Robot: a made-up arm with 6 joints.
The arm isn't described. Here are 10 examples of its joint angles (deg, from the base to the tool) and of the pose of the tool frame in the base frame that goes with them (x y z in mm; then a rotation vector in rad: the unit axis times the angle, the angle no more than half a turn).
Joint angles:
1: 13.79 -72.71 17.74 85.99 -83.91 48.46
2: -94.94 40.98 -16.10 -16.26 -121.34 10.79
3: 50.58 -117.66 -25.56 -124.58 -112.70 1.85
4: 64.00 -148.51 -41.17 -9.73 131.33 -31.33
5: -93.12 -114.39 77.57 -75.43 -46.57 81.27
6: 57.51 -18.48 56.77 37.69 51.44 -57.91
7: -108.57 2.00 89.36 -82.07 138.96 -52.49
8: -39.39 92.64 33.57 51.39 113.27 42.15
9: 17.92 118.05 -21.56 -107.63 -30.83 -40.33
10: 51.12 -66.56 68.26 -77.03 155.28 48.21
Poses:
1: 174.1 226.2 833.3 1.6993 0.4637 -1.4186
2: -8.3 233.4 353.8 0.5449 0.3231 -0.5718
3: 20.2 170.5 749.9 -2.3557 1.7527 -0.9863
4: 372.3 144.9 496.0 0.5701 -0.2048 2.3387
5: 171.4 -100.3 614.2 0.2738 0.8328 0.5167
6: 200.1 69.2 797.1 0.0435 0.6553 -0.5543
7: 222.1 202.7 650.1 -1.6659 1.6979 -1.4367
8: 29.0 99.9 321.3 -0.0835 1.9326 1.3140
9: 163.8 261.0 701.9 0.8068 -0.1244 -0.0433
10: 312.1 22.8 369.3 -0.2931 0.5939 1.0150
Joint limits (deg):
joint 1: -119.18..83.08
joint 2: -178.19..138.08
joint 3: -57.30..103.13
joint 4: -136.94..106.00
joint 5: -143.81..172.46
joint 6: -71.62..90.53
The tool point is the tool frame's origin. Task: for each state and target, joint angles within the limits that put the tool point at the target. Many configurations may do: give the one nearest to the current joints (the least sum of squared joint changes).
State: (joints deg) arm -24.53 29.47 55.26 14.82 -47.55 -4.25
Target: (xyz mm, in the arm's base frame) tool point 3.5 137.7 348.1
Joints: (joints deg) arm -59.40 63.00 12.29 35.34 -20.88 8.55
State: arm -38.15 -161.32 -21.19 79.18 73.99 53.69
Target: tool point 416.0 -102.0 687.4
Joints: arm -29.23 -160.28 -57.00 85.02 79.88 63.36
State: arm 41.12 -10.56 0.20 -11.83 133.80 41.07
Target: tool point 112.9 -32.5 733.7
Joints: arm 42.66 28.11 -14.03 -27.24 90.02 -0.22
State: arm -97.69 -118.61 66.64 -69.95 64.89 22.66
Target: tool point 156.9 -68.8 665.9
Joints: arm -98.98 -127.40 67.13 -73.73 81.73 47.80
